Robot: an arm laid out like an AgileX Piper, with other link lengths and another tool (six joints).
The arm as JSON. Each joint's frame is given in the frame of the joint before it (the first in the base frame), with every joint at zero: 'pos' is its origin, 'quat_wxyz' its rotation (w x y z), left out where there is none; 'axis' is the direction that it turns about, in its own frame. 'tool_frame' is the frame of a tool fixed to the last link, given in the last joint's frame.
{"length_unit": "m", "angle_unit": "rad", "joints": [
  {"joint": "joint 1", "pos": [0.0, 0.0, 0.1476], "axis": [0.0, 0.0, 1.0]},
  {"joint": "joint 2", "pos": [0.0, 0.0, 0.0], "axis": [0.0, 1.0, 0.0]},
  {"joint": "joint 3", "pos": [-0.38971, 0.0, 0.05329], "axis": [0.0, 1.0, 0.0]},
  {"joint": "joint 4", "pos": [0.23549, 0.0, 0.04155], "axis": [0.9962, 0.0, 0.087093]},
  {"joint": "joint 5", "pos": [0.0, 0.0, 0.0], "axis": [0.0, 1.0, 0.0]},
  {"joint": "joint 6", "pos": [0.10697, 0.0, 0.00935], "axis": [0.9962, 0.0, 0.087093]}
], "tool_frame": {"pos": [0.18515, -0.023, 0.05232], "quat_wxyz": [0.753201, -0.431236, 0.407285, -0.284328]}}
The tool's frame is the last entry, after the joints.
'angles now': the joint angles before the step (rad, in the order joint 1, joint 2, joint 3, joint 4, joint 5, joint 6). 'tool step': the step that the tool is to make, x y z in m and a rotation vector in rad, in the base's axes. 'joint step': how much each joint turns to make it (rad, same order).
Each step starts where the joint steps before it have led.
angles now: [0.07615, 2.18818, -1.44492, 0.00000, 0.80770, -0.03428]
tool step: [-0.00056, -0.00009, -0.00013, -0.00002, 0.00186, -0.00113]
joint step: [-0.00001, 0.00000, 0.00001, 0.00000, 0.00185, 0.00112]
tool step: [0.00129, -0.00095, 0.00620, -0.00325, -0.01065, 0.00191]
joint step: [0.00000, -0.01147, -0.00003, -0.00526, 0.00113, 0.00128]
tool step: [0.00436, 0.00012, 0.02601, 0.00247, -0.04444, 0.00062]
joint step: [0.00001, -0.04856, 0.00001, -0.00111, 0.00405, 0.00002]
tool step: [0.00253, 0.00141, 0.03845, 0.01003, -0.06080, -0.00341]
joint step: [0.00000, -0.07264, 0.00002, 0.00636, 0.01123, 0.00000]
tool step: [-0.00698, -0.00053, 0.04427, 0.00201, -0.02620, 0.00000]
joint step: [0.00000, -0.07451, -0.03980, 0.00001, 0.08803, -0.00001]
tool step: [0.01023, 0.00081, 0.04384, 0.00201, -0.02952, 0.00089]
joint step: [-0.00001, -0.02060, -0.13627, 0.00000, 0.12729, -0.00093]
